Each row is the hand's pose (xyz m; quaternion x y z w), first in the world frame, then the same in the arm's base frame.
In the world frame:
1: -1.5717 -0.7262 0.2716 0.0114 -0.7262 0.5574 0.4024
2: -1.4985 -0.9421 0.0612 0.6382 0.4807 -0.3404 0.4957
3: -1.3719 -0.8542 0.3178 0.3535 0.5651 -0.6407 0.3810
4: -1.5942 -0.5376 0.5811 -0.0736 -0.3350 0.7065 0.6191
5: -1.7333 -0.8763 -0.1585 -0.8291 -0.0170 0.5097 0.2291
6: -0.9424 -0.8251 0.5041 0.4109 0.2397 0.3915 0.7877
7: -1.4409 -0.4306 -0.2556 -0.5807 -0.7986 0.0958 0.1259
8: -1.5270 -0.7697 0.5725 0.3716 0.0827 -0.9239 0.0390
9: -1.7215 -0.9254 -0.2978 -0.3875 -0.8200 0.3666 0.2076
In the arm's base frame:
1: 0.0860 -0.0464 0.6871 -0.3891 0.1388 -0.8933 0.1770
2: 0.3762 0.0041 0.5899 -0.2280 0.5980 -0.0273 0.7679
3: 0.1432 0.1843 0.6429 -0.4012 0.3059 -0.3003 0.8095
4: -0.2451 0.0008 0.8285 0.0313 -0.0728 -0.9732 0.2158
5: 0.4741 -0.3084 0.5673 0.5116 0.4064 -0.4659 0.5967
6: -0.0296 0.5894 0.4815 -0.2750 0.6103 0.6823 0.2938
7: 0.1450 -0.3228 0.1371 -0.2315 0.8116 -0.4865 0.2257
8: -0.0596 0.1488 0.8745 0.0998 -0.0618 -0.5050 0.8551
9: 0.5941 -0.3438 0.4881 -0.3224 0.5666 -0.6955 0.3022

